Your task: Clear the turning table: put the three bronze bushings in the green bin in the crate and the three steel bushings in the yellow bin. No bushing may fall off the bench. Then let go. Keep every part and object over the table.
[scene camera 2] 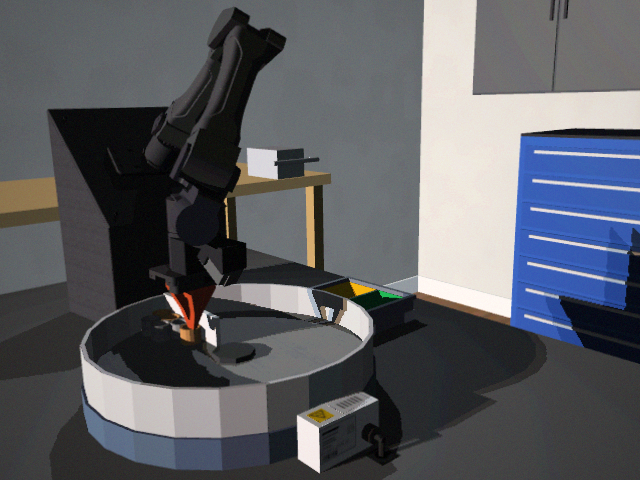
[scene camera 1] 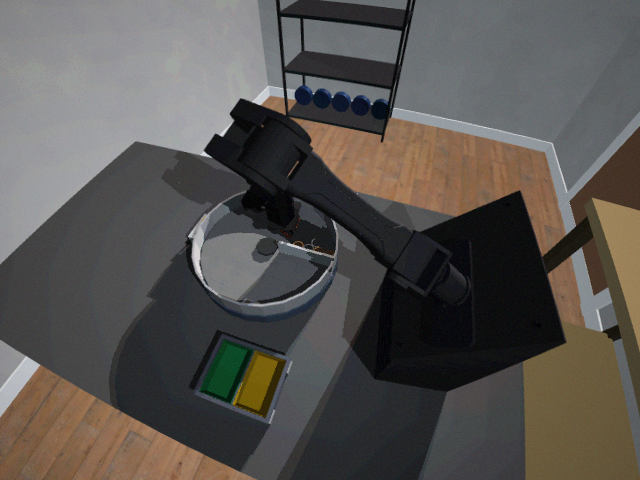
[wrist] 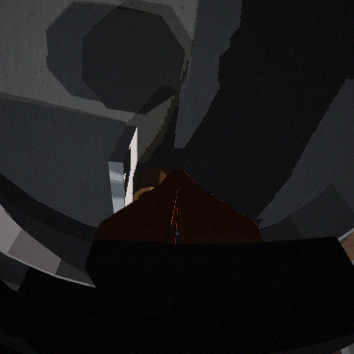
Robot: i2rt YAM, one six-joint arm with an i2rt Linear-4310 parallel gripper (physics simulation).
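The turning table has a high pale wall, a dark centre disc and a white divider. My gripper is shut and empty, its orange tips low inside the wall, at a bronze bushing. Other bushings lie clustered beside the divider, among them a bronze one and a steel one; fingers and shadow partly hide them. The crate holds the green bin and yellow bin; no bushing shows inside them in scene camera 1.
A white box with a dark fitting stands outside the turning table's wall. The black arm base stands on the bench to the right in scene camera 1. A small unclear shape sits inside the wall nearest the crate.
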